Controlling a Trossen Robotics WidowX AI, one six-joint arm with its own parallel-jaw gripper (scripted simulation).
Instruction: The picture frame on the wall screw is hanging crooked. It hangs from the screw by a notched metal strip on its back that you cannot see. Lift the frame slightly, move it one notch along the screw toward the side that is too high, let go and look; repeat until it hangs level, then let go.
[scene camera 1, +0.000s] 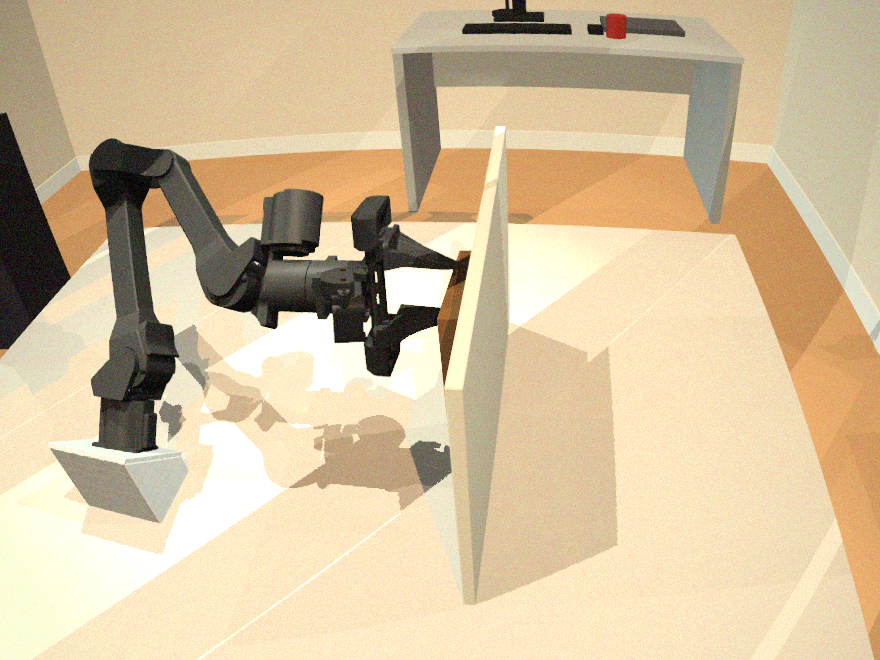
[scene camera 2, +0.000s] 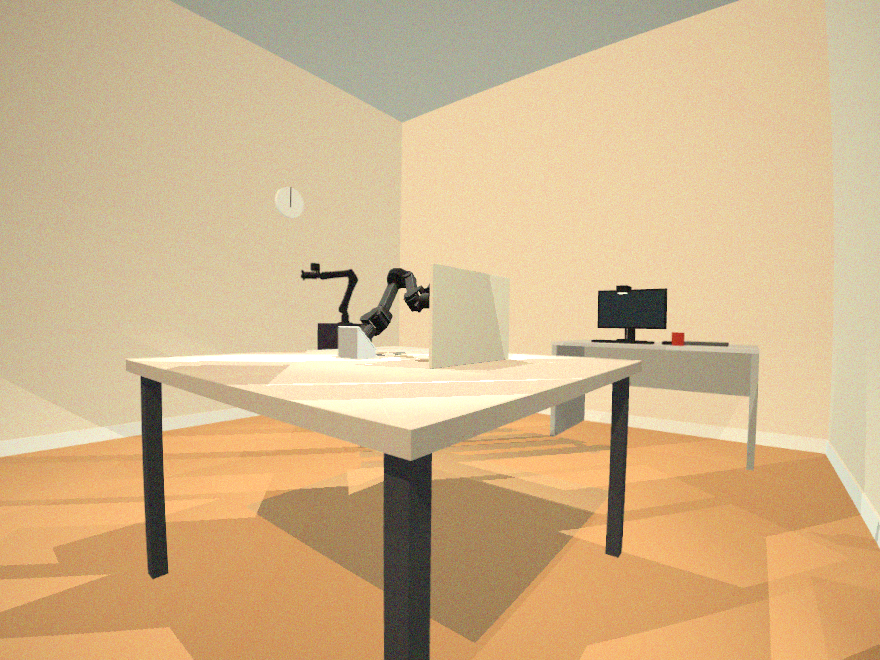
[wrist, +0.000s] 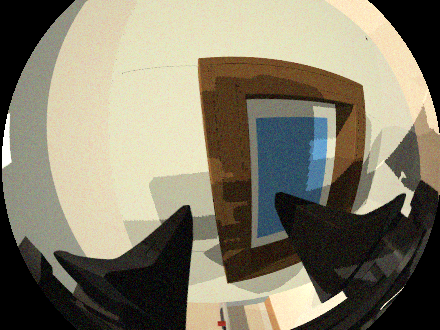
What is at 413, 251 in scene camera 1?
My gripper.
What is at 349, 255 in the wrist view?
My gripper.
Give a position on a picture frame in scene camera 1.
At 447, 319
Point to a cream wall panel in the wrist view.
At 156, 136
